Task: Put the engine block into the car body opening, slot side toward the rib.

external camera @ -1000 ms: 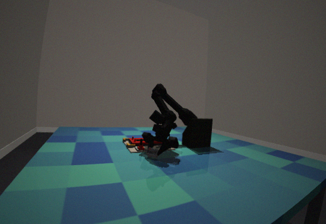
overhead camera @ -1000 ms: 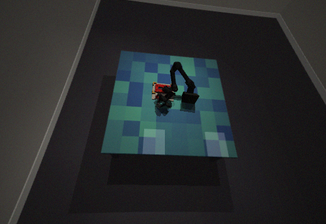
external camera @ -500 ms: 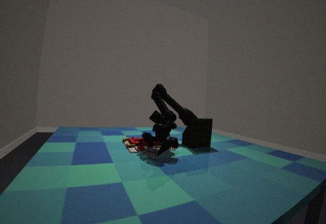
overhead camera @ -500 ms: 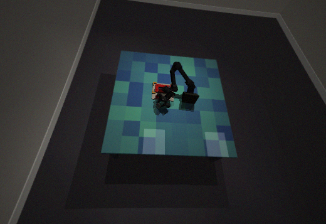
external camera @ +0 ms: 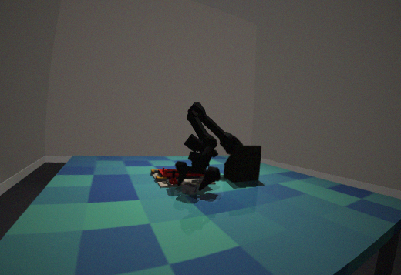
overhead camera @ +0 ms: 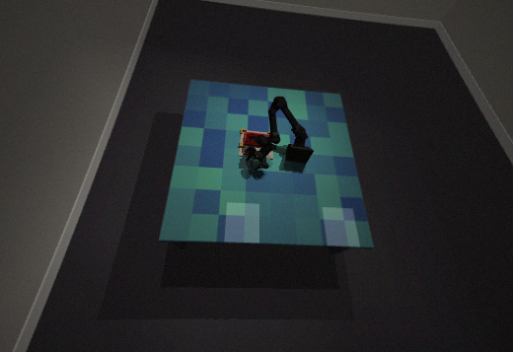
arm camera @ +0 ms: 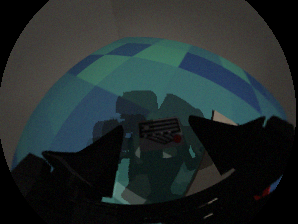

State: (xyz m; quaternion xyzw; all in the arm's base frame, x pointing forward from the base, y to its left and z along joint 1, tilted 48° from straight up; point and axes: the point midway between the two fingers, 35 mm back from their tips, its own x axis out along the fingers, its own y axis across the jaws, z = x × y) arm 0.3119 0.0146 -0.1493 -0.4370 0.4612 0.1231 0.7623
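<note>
Right now the dark grey engine block is 10 mm behind my gripper tip, 10 mm to the right of it and 10 mm below it.
</note>
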